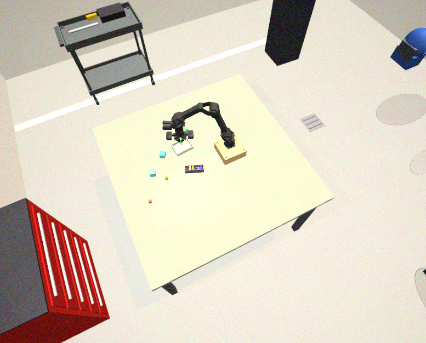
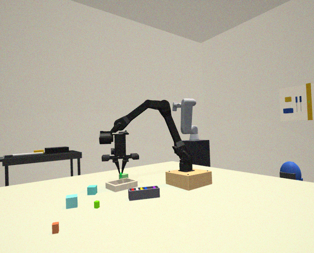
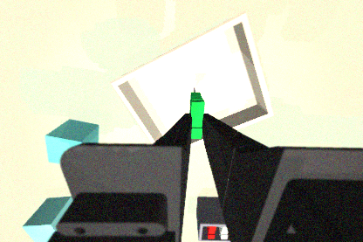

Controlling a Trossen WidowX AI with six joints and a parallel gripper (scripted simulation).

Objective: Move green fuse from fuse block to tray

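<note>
The green fuse is 10 mm below my gripper tip. From my gripper tip the other things lie so: pale green cube 70 mm behind, 130 mm to the right, 50 mm below; tray 70 mm below; small green cube 190 mm ahead, 200 mm to the left, 60 mm below.
</note>
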